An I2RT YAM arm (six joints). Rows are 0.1 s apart.
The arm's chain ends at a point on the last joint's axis. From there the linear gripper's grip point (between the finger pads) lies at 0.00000 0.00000 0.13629 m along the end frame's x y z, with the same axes.
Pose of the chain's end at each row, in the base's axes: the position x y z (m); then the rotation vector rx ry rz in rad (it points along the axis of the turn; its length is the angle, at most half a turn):
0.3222 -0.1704 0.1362 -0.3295 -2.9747 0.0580
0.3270 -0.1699 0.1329 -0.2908 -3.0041 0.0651
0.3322 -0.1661 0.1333 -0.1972 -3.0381 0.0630
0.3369 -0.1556 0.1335 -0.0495 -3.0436 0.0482
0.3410 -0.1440 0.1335 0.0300 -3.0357 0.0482
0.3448 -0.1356 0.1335 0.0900 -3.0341 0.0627
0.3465 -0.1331 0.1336 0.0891 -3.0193 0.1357
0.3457 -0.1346 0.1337 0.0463 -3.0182 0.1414
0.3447 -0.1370 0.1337 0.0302 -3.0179 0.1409
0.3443 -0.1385 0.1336 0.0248 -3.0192 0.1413
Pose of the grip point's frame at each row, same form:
0.3016 -0.1734 0.0015 -0.3295 -2.9747 0.0580
0.3098 -0.1741 -0.0022 -0.2908 -3.0041 0.0651
0.3187 -0.1709 -0.0022 -0.1972 -3.0381 0.0630
0.3236 -0.1597 -0.0021 -0.0495 -3.0436 0.0482
0.3267 -0.1485 -0.0020 0.0300 -3.0357 0.0482
0.3306 -0.1416 -0.0019 0.0900 -3.0341 0.0627
0.3308 -0.1457 -0.0012 0.0891 -3.0193 0.1357
0.3296 -0.1475 -0.0010 0.0463 -3.0182 0.1414
0.3285 -0.1498 -0.0010 0.0302 -3.0179 0.1409
0.3282 -0.1513 -0.0011 0.0248 -3.0192 0.1413

